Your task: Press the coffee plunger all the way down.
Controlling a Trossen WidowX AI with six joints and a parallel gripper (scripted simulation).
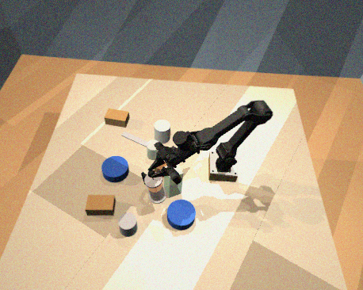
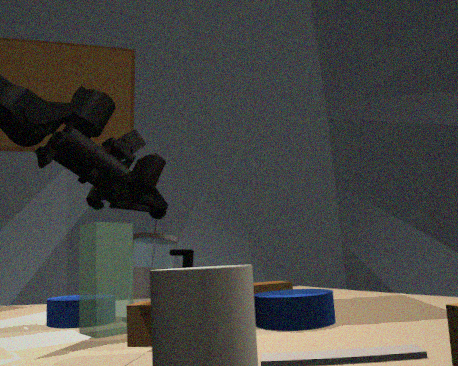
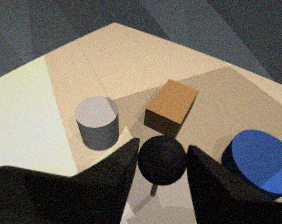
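Right now my gripper tip is 1 cm past the coffee press, 2 cm to the left of it and 10 cm above it. Also, from my gripper tip: pale green block (10 cm behind, 4 cm to the right, 11 cm below); then orange block (5 cm behind, 15 cm to the right, 17 cm below); then grey cylinder (9 cm ahead, 14 cm to the left, 16 cm below).
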